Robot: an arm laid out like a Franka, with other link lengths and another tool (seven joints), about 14 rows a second.
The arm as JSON. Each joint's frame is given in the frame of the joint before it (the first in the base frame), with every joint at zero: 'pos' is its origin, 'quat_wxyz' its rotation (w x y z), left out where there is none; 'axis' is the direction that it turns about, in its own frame. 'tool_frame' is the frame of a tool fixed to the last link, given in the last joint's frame.
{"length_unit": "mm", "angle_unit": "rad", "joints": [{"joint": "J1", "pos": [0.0, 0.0, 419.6], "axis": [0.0, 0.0, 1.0]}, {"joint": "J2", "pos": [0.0, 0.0, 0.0], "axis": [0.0, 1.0, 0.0]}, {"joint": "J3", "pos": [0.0, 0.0, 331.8], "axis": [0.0, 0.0, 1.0]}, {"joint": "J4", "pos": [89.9, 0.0, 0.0], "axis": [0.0, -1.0, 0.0]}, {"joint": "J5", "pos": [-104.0, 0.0, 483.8], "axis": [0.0, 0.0, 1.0]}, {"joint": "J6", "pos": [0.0, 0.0, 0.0], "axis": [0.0, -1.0, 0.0]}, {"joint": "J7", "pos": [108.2, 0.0, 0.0], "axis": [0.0, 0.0, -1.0]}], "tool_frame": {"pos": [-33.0, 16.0, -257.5], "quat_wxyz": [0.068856, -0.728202, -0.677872, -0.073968]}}
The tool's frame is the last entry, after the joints.
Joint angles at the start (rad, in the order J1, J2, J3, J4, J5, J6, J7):
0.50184, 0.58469, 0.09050, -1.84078, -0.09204, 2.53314, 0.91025
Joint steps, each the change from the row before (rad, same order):
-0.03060, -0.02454, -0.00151, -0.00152, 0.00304, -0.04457, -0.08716
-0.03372, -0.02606, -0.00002, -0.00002, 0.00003, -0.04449, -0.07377
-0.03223, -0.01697, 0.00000, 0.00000, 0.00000, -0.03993, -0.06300
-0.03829, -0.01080, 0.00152, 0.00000, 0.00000, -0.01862, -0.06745
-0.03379, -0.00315, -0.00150, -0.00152, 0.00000, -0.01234, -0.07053
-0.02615, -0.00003, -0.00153, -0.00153, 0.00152, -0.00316, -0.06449
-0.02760, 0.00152, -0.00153, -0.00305, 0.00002, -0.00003, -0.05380
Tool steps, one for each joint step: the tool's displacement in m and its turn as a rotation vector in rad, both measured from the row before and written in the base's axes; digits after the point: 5 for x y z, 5 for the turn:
0.00952, -0.02605, 0.01228, -0.02226, 0.01210, 0.05214
0.01045, -0.02680, 0.01455, -0.01897, 0.01104, 0.03912
0.00743, -0.02639, 0.00842, -0.01805, 0.01726, 0.02995
0.01098, -0.02763, 0.00621, -0.00778, 0.00602, 0.03005
0.00810, -0.02747, 0.00025, -0.00883, 0.00918, 0.03519
0.00617, -0.02137, -0.00112, -0.00380, 0.00488, 0.03590
0.00583, -0.02239, -0.00275, -0.00375, 0.00463, 0.02495

